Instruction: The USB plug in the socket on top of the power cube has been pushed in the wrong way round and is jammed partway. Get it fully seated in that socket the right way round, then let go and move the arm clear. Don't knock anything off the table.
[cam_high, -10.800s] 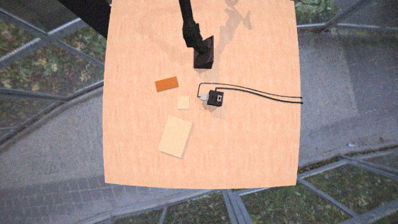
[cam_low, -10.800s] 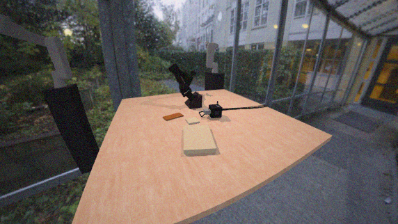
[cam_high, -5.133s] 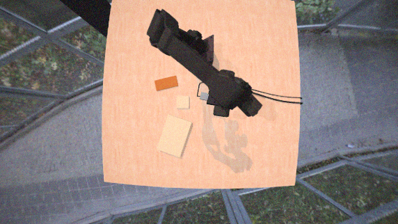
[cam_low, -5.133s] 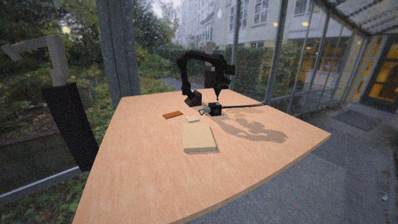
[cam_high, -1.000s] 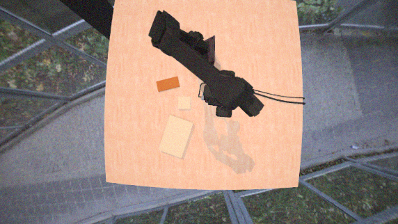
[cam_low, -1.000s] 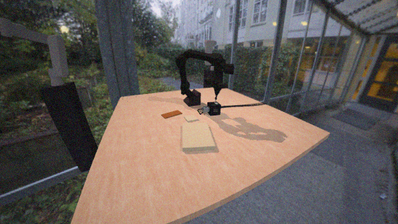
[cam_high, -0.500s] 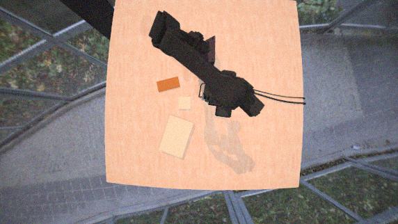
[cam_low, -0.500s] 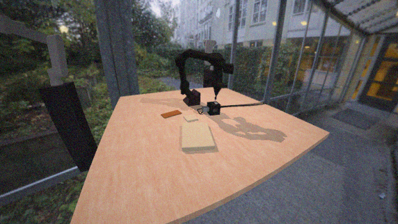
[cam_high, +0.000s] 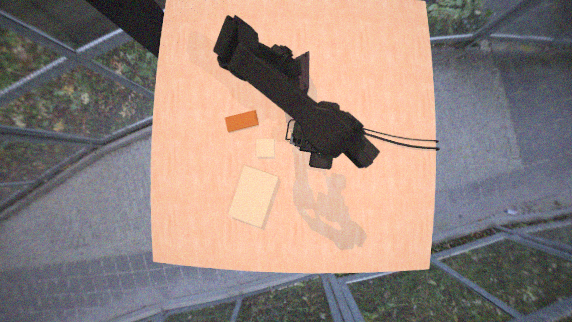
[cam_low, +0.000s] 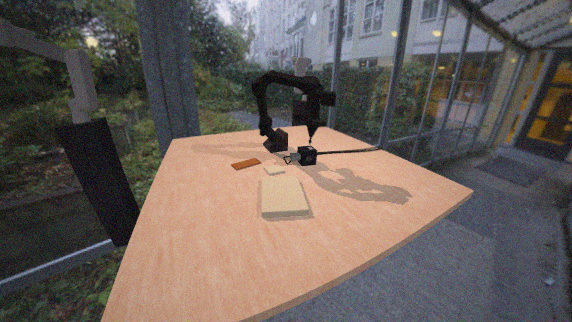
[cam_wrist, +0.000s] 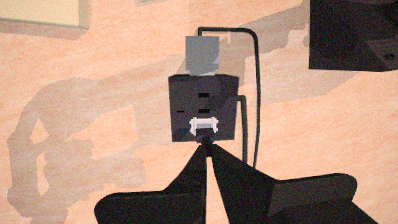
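My gripper tip is 2 cm above the dark USB plug. Round my gripper tip: small pale block (20 cm to the right, 13 cm below); orange tile (29 cm to the right, 13 cm below, 12 cm behind); USB socket (6 cm below, 1 cm to the left).
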